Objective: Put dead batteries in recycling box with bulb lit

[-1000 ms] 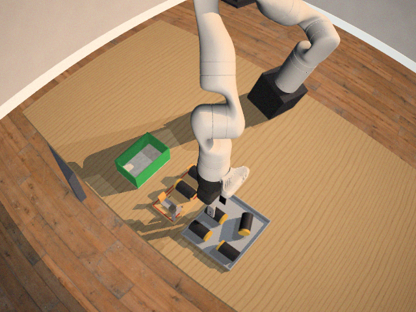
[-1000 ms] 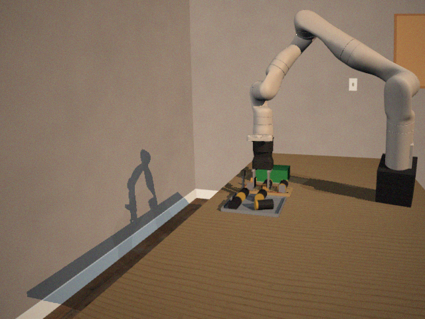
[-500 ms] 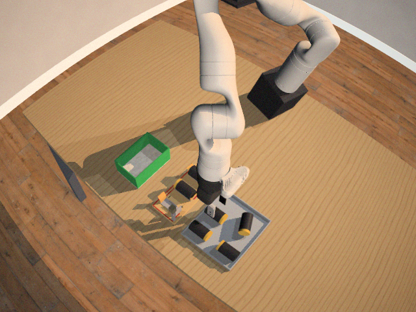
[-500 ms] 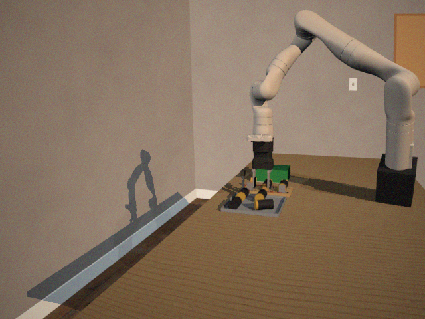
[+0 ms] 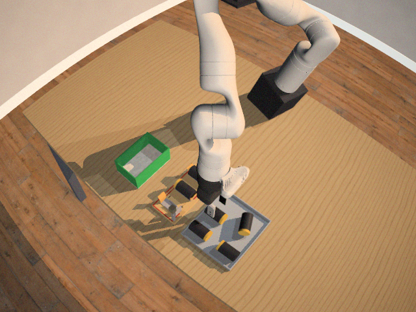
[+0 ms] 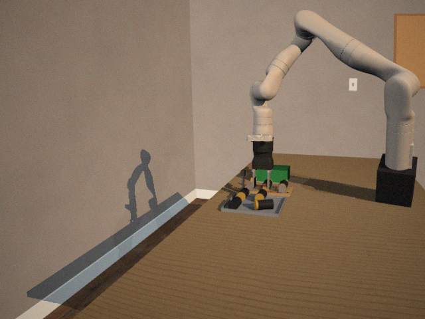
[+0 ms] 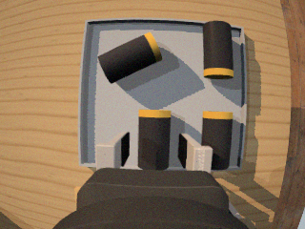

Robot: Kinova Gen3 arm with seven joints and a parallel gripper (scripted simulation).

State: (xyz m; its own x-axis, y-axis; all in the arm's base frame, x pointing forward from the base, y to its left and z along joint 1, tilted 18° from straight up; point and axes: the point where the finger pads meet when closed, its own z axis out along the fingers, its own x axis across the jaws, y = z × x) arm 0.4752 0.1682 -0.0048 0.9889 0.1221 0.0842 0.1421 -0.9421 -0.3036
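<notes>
My hand is 7 cm above the grey tray and 5 cm to the right of it. Also, from my hand: green recycling box 28 cm to the right, 6 cm below, 5 cm ahead.
</notes>
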